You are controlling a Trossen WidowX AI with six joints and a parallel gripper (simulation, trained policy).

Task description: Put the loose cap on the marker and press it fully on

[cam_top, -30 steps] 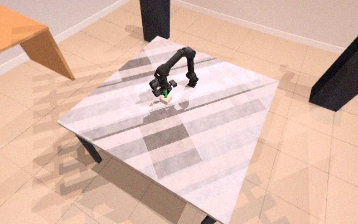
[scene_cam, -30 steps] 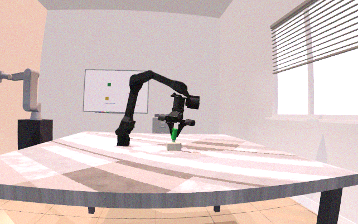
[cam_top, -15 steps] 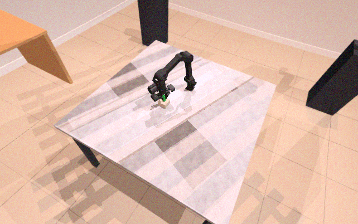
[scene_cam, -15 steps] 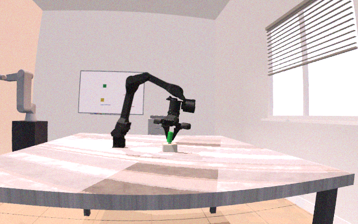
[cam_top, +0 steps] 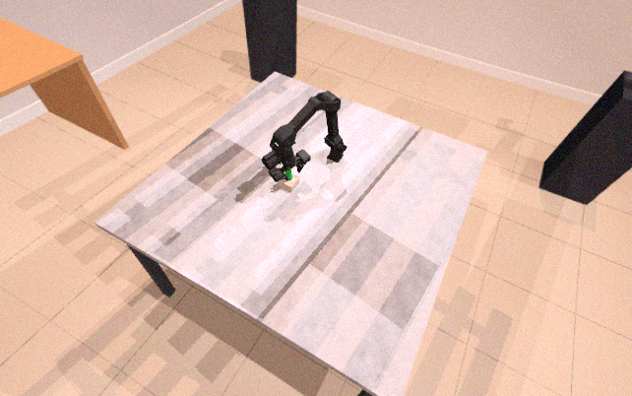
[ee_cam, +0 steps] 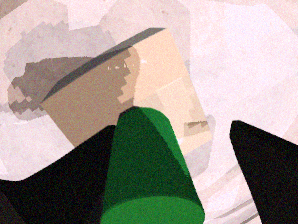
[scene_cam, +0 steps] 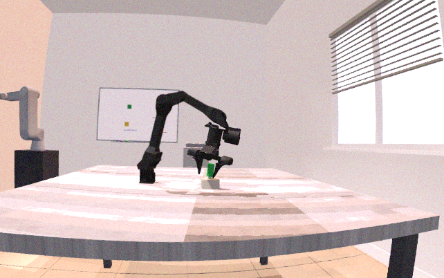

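The green cap is 20 mm ahead of my gripper tip, 10 mm to the right of it and 30 mm above it. The rest, counted from my gripper tip: holder block 20 mm ahead, 10 mm to the right, 30 mm below.
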